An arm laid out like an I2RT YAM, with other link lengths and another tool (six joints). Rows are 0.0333 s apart.
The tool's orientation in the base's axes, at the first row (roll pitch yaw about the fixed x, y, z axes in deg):
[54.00, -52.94, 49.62]
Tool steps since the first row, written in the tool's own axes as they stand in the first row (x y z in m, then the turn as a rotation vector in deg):
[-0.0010, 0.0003, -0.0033, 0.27, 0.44, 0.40]
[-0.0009, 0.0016, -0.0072, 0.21, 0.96, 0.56]
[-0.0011, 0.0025, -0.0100, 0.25, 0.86, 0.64]
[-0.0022, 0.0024, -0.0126, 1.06, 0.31, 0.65]
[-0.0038, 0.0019, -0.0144, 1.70, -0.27, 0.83]
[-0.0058, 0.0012, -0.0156, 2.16, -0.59, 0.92]
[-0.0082, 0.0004, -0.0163, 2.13, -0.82, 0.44]
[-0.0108, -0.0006, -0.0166, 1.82, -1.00, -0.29]
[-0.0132, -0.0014, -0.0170, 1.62, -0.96, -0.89]
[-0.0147, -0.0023, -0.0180, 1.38, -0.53, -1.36]
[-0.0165, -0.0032, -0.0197, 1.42, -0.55, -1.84]
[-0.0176, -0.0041, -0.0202, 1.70, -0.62, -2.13]
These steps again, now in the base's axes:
[-0.0017, 0.0024, -0.0018, -0.15, -0.28, 0.57]
[-0.0040, 0.0058, -0.0025, -0.57, -0.50, 0.83]
[-0.0057, 0.0080, -0.0032, -0.45, -0.54, 0.85]
[-0.0069, 0.0098, -0.0050, 0.35, -0.12, 1.23]
[-0.0076, 0.0107, -0.0072, 1.16, 0.08, 1.52]
[-0.0082, 0.0110, -0.0096, 1.64, 0.25, 1.76]
[-0.0086, 0.0106, -0.0121, 1.68, 0.68, 1.46]
[-0.0089, 0.0097, -0.0148, 1.49, 1.20, 0.86]
[-0.0093, 0.0091, -0.0172, 1.19, 1.63, 0.51]
[-0.0094, 0.0094, -0.0192, 0.57, 1.89, 0.36]
[-0.0098, 0.0101, -0.0217, 0.46, 2.33, 0.21]
[-0.0096, 0.0102, -0.0232, 0.54, 2.73, 0.30]

